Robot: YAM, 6 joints.
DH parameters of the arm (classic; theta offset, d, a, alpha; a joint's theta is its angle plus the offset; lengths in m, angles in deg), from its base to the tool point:
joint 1: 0 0.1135 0.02 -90
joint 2: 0 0 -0.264 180
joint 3: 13.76 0 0.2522 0
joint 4: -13.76 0 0.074 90
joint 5: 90 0 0 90
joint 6: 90 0.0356 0 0
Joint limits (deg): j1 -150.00..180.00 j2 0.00..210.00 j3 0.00..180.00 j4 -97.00..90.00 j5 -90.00..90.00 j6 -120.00..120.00
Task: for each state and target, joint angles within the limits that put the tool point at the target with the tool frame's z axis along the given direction. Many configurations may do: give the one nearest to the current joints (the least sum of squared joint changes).
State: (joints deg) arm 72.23 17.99 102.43 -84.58 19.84 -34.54
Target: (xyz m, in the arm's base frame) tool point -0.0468 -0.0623 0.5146 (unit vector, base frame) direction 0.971 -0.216 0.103
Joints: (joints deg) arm 33.87 31.17 99.50 -59.79 46.09 -34.54
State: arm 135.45 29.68 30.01 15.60 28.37 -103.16
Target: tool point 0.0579 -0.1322 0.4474 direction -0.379 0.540 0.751
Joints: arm 115.24 0.13 69.96 -20.71 -6.46 -103.16
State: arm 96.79 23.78 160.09 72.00 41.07 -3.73
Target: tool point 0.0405 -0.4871 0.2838 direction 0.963 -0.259 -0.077
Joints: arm 90.75 0.12 116.54 79.41 73.61 -3.73
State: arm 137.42 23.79 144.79 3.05 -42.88 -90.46
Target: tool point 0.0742 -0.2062 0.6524 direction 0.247 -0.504 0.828
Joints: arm 109.16 47.89 124.34 47.48 3.89 -90.46
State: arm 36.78 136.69 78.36 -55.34 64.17 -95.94
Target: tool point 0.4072 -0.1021 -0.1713 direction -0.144 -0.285 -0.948
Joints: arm -12.57 173.85 105.49 -26.37 18.02 -95.94
